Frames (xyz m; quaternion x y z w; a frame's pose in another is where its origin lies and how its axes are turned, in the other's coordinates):
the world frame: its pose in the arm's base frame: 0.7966 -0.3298 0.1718 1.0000 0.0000 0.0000 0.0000
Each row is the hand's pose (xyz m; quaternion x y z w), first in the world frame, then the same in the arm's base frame.
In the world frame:
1: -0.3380 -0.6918 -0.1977 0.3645 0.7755 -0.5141 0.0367
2: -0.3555 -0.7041 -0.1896 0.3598 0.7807 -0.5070 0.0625
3: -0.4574 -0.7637 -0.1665 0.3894 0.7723 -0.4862 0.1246
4: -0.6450 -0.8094 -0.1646 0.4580 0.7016 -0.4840 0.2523
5: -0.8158 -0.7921 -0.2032 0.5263 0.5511 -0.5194 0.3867
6: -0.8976 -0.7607 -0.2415 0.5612 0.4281 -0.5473 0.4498
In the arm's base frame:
1: 0.4586 0.3620 0.3695 -0.0367 -0.5141 -0.7755 0.3645
2: 0.4411 0.3743 0.3614 -0.0625 -0.5070 -0.7807 0.3598
3: 0.3392 0.4339 0.3383 -0.1246 -0.4862 -0.7723 0.3894
4: 0.1516 0.4796 0.3364 -0.2523 -0.4840 -0.7016 0.4580
5: -0.0192 0.4623 0.3750 -0.3867 -0.5194 -0.5511 0.5263
6: -0.1010 0.4309 0.4133 -0.4498 -0.5473 -0.4281 0.5612

